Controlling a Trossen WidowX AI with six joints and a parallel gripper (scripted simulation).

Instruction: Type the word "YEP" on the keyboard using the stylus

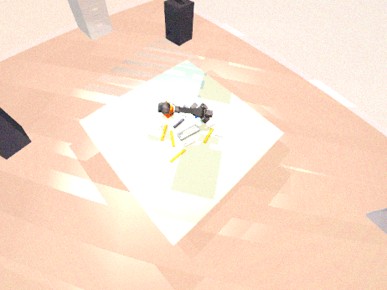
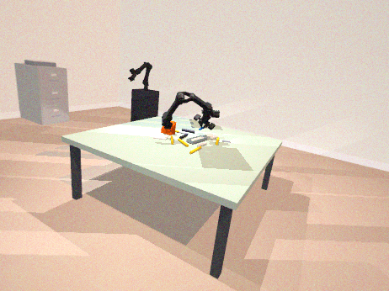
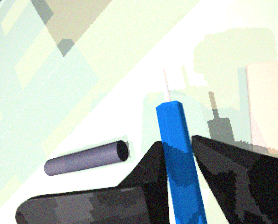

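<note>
The pale stylus tip lies 50 mm to the left of my gripper tip. The rest, counted from my gripper tip: blue stylus (10 mm to the left); white block (90 mm ahead, 60 mm below, 20 mm to the left).
</note>
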